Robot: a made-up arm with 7 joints. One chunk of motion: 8 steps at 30 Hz.
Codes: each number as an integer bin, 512 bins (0 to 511) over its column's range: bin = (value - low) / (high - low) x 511, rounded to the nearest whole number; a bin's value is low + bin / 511 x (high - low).
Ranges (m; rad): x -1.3..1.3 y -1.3..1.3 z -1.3..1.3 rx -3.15..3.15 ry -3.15..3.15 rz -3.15..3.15
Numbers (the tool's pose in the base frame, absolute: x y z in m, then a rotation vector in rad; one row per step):
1: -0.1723 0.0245 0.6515 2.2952 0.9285 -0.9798
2: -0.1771 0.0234 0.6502 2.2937 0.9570 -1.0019
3: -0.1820 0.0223 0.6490 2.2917 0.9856 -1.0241
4: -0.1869 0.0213 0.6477 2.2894 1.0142 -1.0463
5: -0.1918 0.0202 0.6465 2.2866 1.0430 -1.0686
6: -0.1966 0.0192 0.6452 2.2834 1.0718 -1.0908
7: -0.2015 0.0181 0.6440 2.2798 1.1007 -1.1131
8: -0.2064 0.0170 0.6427 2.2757 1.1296 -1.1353
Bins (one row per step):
1: 222 260 384 442 331 176
2: 221 260 383 442 333 174
3: 220 260 383 441 335 172
4: 219 260 383 441 338 171
5: 218 259 383 441 340 169
6: 217 259 382 441 342 167
7: 216 259 382 440 345 165
8: 215 259 382 440 347 163

